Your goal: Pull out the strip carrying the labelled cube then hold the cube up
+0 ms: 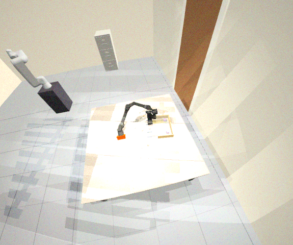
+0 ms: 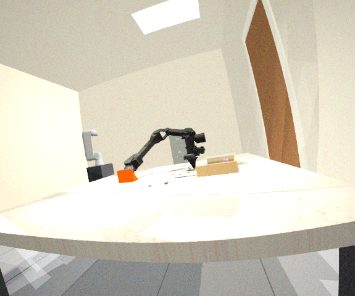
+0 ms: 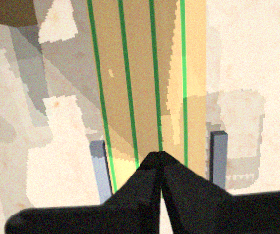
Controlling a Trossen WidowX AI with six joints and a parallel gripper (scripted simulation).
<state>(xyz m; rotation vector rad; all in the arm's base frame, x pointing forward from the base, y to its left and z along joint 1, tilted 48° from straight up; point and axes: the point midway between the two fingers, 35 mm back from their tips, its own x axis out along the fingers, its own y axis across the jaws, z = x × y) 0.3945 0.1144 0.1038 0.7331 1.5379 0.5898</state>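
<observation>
My gripper tip is now 9 cm short of the pale yellow strip and 1 cm to the left of it.
</observation>
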